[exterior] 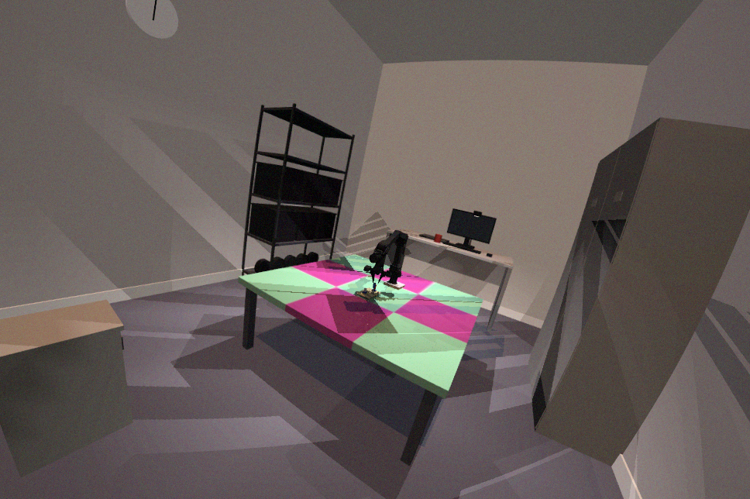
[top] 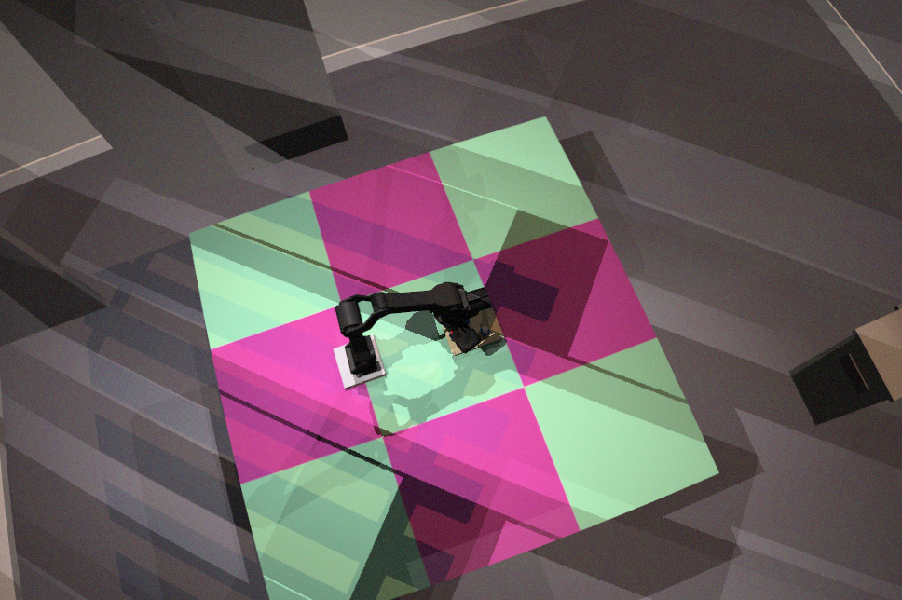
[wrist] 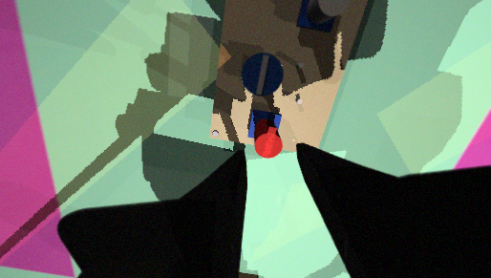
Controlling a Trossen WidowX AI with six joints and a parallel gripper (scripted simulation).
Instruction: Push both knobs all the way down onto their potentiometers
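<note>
The dark blue knob lies 50 mm ahead of my gripper tip and 10 mm to the left of it. From my gripper tip the other things lie so: red knob: 20 mm below.
</note>
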